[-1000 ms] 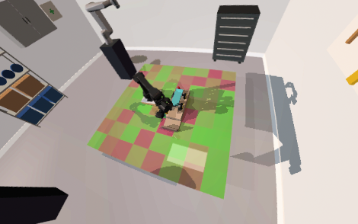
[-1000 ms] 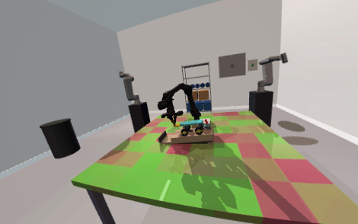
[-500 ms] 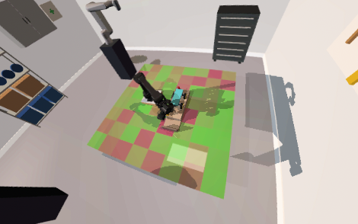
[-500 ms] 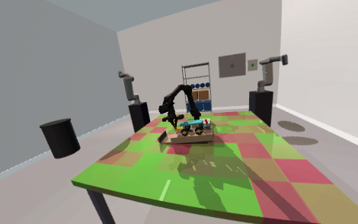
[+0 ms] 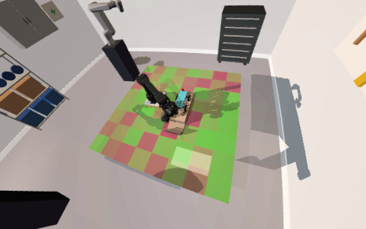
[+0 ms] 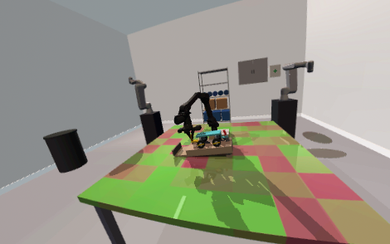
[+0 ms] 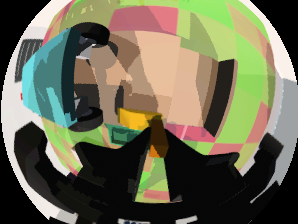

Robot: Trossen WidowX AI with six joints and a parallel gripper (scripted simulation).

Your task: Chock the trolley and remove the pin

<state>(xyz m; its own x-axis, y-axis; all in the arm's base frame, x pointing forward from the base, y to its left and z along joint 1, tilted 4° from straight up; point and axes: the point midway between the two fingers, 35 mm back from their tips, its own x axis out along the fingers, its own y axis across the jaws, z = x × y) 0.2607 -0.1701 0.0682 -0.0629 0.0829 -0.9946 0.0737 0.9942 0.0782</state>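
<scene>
Now: gripper tip 27 cm to the right of the red-headed stop pin, 5 cm short of it and 4 cm below it. From my gripper tip the other things lie so: green tray: 10 cm below, 6 cm to the left, 6 cm behind; ramp: 15 cm to the left, 7 cm ahead, 4 cm below; yellow chock: 2 cm to the left, 1 cm below.
</scene>
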